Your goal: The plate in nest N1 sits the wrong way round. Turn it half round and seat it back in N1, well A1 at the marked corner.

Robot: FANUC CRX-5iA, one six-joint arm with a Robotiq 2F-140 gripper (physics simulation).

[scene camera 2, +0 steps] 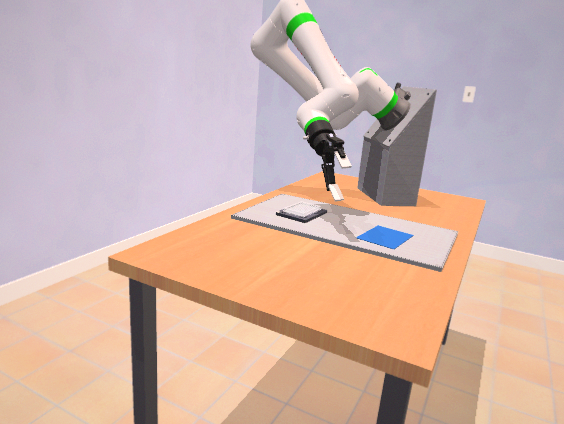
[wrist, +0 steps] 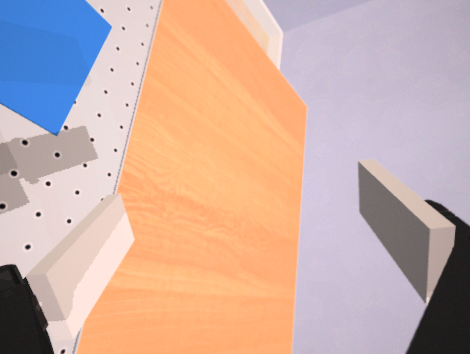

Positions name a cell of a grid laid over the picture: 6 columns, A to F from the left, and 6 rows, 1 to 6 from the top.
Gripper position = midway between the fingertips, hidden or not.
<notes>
I see my gripper (scene camera 2: D3) and a flat blue square (scene camera 2: E4).
My gripper shows as well in the wrist view (wrist: D4). The flat blue square shows as well in the wrist view (wrist: A1).
</notes>
